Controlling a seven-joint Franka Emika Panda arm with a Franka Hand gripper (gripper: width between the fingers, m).
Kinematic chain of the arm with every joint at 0, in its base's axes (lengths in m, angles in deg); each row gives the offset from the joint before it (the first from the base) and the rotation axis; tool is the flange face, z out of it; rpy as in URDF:
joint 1: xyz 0 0 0.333 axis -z
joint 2: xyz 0 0 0 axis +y
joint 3: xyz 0 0 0.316 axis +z
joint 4: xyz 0.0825 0 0 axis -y
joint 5: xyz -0.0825 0 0.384 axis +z
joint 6: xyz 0 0 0 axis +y
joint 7: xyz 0.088 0 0 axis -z
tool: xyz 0 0 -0.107 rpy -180 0 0
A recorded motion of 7 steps. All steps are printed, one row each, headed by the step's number.
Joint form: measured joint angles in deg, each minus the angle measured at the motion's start. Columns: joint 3, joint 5, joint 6, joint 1, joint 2, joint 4, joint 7.
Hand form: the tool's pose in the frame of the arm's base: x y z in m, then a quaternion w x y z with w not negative. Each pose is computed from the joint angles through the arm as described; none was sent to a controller.
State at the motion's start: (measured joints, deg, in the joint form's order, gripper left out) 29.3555 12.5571 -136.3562 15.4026 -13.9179 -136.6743 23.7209
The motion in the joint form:
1: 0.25 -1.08 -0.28 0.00 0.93 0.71 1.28
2: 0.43 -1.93 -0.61 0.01 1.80 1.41 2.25
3: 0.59 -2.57 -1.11 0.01 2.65 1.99 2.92
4: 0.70 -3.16 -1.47 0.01 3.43 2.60 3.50
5: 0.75 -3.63 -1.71 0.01 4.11 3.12 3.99
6: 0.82 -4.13 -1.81 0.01 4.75 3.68 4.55
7: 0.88 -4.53 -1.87 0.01 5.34 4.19 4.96
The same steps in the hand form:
1: 0.4736 0.1265 0.4218 0.05511 -0.98138 0.15775 -0.09467
2: 0.4777 0.1287 0.4215 0.05439 -0.98093 0.15964 -0.09658
3: 0.4816 0.1308 0.4207 0.05489 -0.98056 0.16038 -0.09887
4: 0.4854 0.1324 0.4204 0.05546 -0.98023 0.16098 -0.10083
5: 0.4886 0.1335 0.4200 0.05606 -0.97992 0.16203 -0.10178
6: 0.4917 0.1347 0.4198 0.05630 -0.97965 0.16330 -0.10227
7: 0.4945 0.1358 0.4196 0.05671 -0.97950 0.16396 -0.10234

